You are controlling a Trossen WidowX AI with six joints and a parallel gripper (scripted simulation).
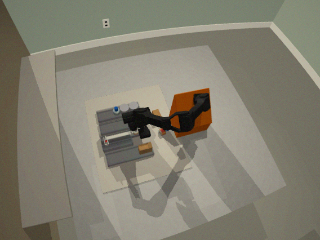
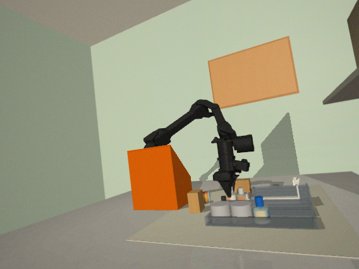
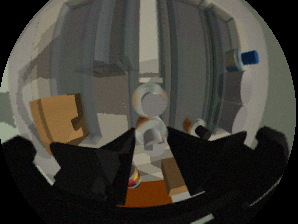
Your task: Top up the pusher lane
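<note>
My gripper tip is 140 mm past the jar, 30 mm to the right of it and 10 mm above it. Also, from my gripper tip: grey lane rack (140 mm ahead, 40 mm to the left, 20 mm below); then white pusher rod (140 mm ahead, 50 mm to the left, 10 mm above); then cardboard box (130 mm to the left).
</note>
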